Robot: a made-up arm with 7 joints. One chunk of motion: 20 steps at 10 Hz.
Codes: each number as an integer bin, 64 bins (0 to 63) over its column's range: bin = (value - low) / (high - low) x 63, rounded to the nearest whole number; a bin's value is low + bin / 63 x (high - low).
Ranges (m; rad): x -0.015..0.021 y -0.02..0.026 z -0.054..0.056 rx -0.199..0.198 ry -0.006..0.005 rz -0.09..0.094
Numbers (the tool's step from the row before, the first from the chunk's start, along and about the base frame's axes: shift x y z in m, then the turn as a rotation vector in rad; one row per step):
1: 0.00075 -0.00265 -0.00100 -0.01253 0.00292 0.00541
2: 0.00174 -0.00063 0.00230 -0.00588 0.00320 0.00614
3: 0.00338 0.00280 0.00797 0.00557 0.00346 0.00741
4: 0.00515 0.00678 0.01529 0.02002 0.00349 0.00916
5: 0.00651 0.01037 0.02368 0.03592 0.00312 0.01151
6: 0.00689 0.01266 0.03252 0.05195 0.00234 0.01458
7: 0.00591 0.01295 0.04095 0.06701 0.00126 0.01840
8: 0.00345 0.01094 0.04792 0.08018 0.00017 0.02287
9: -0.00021 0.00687 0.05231 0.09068 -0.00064 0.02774
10: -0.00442 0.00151 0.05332 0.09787 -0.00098 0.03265
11: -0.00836 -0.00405 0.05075 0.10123 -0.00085 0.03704
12: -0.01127 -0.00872 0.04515 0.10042 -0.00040 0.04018
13: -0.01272 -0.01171 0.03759 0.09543 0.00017 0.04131
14: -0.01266 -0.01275 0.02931 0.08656 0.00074 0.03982
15: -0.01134 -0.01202 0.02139 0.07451 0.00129 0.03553
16: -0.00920 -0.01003 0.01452 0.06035 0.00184 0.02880
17: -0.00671 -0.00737 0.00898 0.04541 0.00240 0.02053
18: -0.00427 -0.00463 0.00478 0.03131 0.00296 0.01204
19: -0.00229 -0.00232 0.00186 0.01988 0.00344 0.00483
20: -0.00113 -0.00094 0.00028 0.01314 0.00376 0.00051
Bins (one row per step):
1: 28 24 30 30 51 33
2: 29 27 32 31 53 33
3: 32 31 35 32 54 33
4: 35 37 40 35 54 34
5: 38 42 44 37 52 35
6: 38 45 50 40 48 36
7: 37 45 54 42 42 37
8: 32 42 58 44 35 39
9: 26 37 61 46 31 40
10: 19 29 61 47 29 42
11: 12 22 60 48 29 43
12: 7 15 57 48 32 45
13: 4 11 52 47 35 45
14: 4 10 48 45 39 44
15: 6 11 43 43 42 43
16: 10 14 39 41 45 41
17: 15 17 36 39 48 38
18: 19 21 34 37 51 35
19: 22 24 32 35 54 32
20: 24 26 31 34 56 31

